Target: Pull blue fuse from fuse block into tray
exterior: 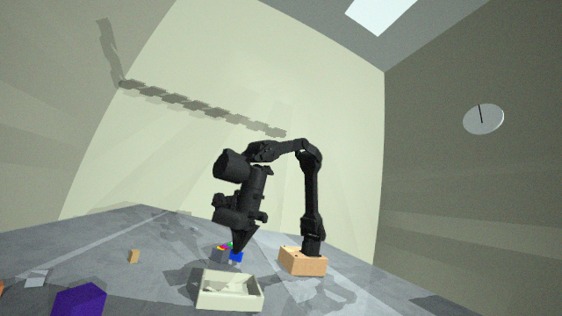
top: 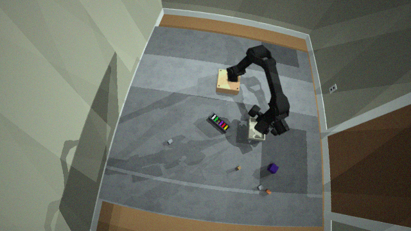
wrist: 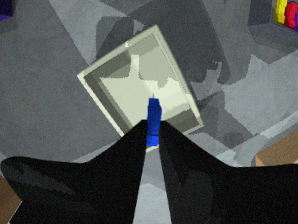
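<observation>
My gripper tip is 10 mm to the right of the cream tray and 90 mm above it. Also, from my gripper tip: blue fuse (10 mm below); then tan cube (230 mm ahead, 110 mm to the right, 80 mm below); then purple cube (240 mm ahead, 90 mm to the left, 70 mm below).
</observation>
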